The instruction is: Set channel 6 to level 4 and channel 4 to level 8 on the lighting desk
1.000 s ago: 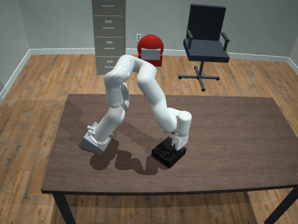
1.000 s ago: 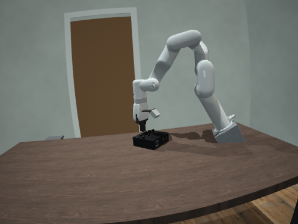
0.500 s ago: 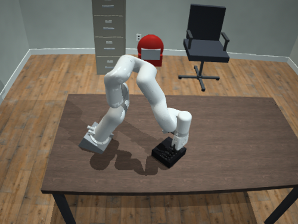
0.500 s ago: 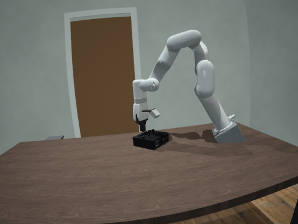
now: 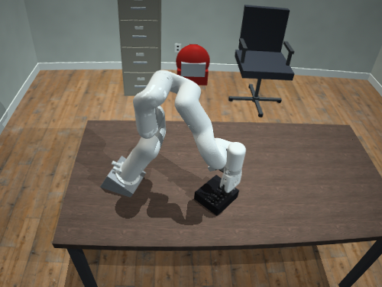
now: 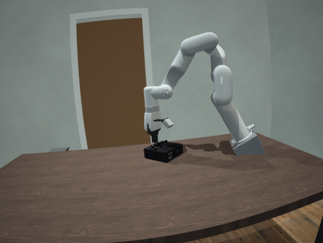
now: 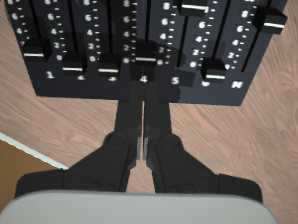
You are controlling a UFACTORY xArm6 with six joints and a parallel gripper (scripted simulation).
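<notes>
My gripper is now 2 cm past the channel 4 fader cap, 2 cm to the right of it and 3 cm above it. From my hand the other things lie so: channel 6 cap: 2 cm ahead, 4 cm to the left, 3 cm below; then channel 2 cap: 4 cm behind, 2 cm to the right, 3 cm below; then channel 3 cap: 3 cm behind, 3 cm below.
</notes>
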